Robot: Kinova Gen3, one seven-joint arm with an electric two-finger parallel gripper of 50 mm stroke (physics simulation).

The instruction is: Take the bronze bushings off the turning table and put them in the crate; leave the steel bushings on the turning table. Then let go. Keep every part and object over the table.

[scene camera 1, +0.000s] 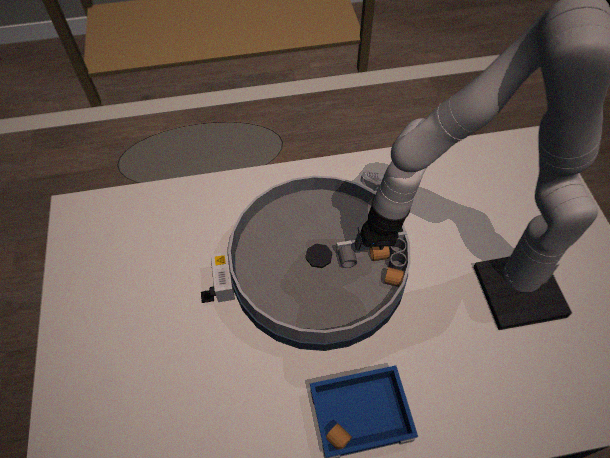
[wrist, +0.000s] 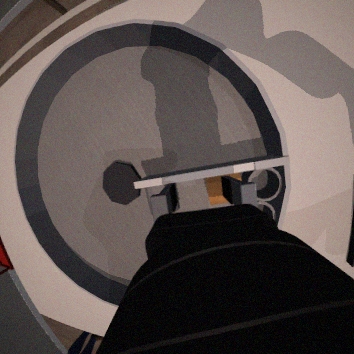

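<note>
My gripper [scene camera 1: 371, 247] [wrist: 198, 189] is open and empty, low over the right side of the turning table [scene camera 1: 280, 225] [wrist: 90, 110]. A bronze bushing [scene camera 1: 379, 253] [wrist: 216, 191] lies beside the bar, partly hidden by the right finger in the wrist view. Another bronze bushing [scene camera 1: 394, 276] lies near the right wall. Two steel bushings [scene camera 1: 392, 244] [scene camera 1: 398, 267] stand upright at that wall; their rims also show in the wrist view. A third steel bushing [scene camera 1: 347, 257] lies nearer the hub. A bronze bushing [scene camera 1: 338, 436] is in the blue crate [scene camera 1: 365, 402].
A pale bar [scene camera 1: 345, 243] [wrist: 200, 174] runs from near the dark hub [scene camera 1: 318, 255] [wrist: 121, 182] to the turning table's right wall, close beside the fingers. The wall rings the turning table. A white box [scene camera 1: 222, 280] stands at its left. The arm's dark base [scene camera 1: 520, 310] is at the right.
</note>
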